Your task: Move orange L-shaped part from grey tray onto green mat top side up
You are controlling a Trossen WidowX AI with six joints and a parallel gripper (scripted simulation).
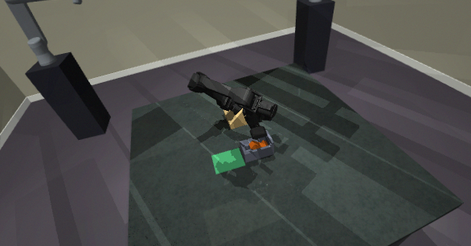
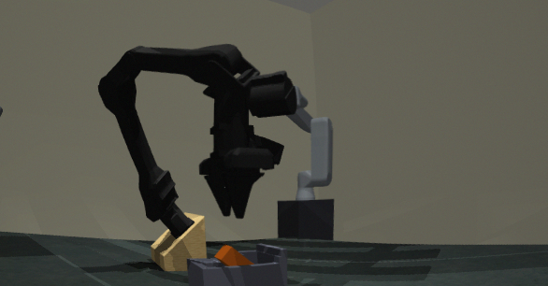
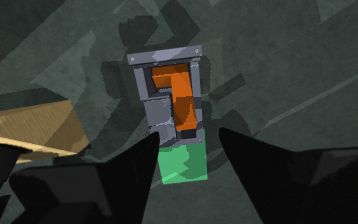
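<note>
Now: the orange L-shaped part 2 cm behind my gripper tip, 3 cm to the left of it and 11 cm below it. Also, from my gripper tip: green mat (1 cm behind, 15 cm to the right, 16 cm below).
</note>
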